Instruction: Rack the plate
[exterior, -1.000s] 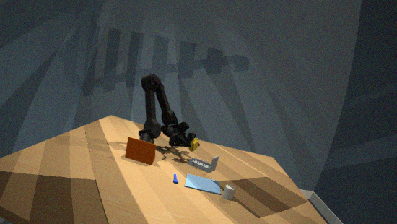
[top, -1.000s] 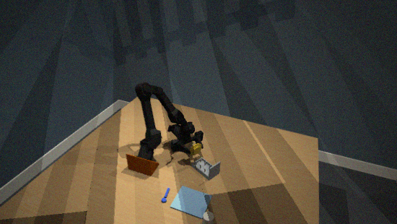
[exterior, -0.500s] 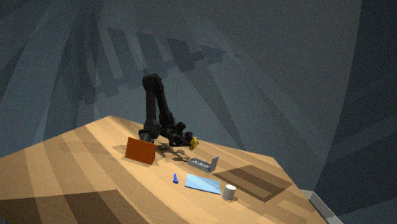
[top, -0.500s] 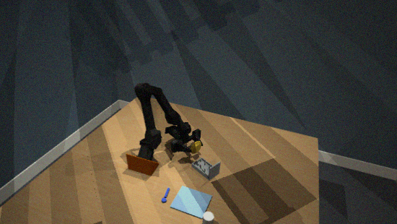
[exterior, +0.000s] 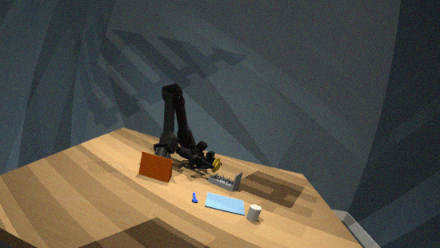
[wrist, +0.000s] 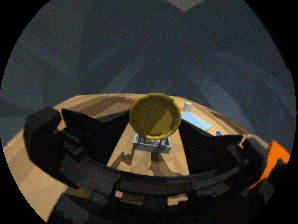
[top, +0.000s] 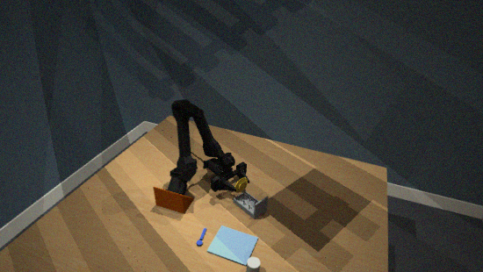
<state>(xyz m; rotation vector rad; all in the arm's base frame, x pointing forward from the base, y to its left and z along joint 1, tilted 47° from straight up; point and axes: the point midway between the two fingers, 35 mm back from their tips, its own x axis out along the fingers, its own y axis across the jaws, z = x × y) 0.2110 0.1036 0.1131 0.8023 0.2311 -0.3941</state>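
Now: the grey dish rack 5 cm ahead of my gripper tip, 3 cm to the right of it and 5 cm below it. Also, from my gripper tip: yellow plate 1 cm behind; then small blue utensil 6 cm behind, 26 cm to the right, 7 cm below; then light blue mat 6 cm ahead, 24 cm to the right, 7 cm below.
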